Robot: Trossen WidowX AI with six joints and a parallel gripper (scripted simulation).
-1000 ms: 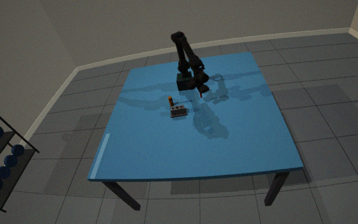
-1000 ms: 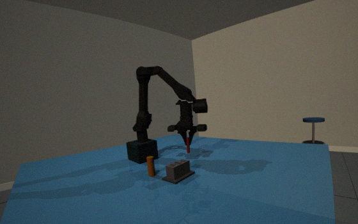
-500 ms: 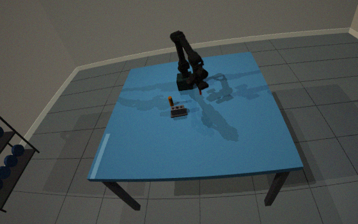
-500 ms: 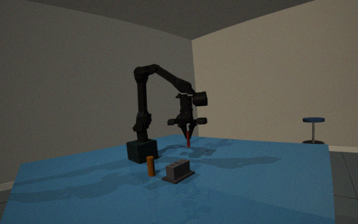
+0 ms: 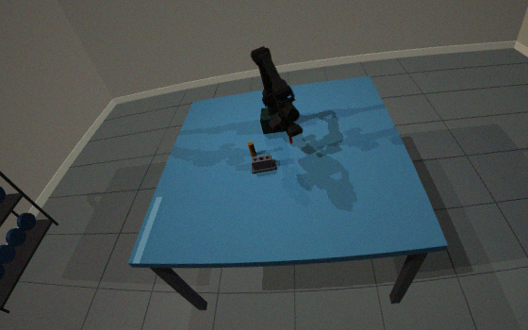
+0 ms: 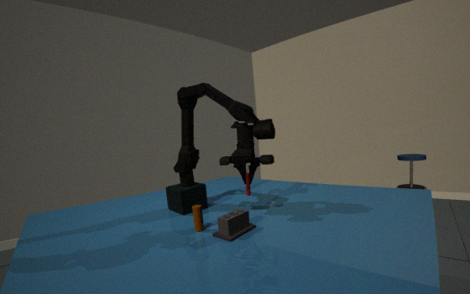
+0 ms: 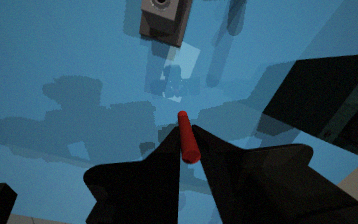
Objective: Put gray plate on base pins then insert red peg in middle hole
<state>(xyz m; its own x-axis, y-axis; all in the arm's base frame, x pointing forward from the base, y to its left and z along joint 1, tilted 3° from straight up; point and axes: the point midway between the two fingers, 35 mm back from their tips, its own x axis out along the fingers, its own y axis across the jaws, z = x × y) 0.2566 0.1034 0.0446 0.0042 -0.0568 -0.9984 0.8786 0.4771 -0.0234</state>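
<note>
Now: gripper tip 80 mm short of the gray plate, 150 mm to the left of it and 70 mm above it. Also, from my gripper tip: red peg right at my gripper tip; then dark flat base 80 mm ahead, 150 mm to the right, 100 mm below; then orange cylinder 10 mm behind, 210 mm to the right, 70 mm below.
</note>
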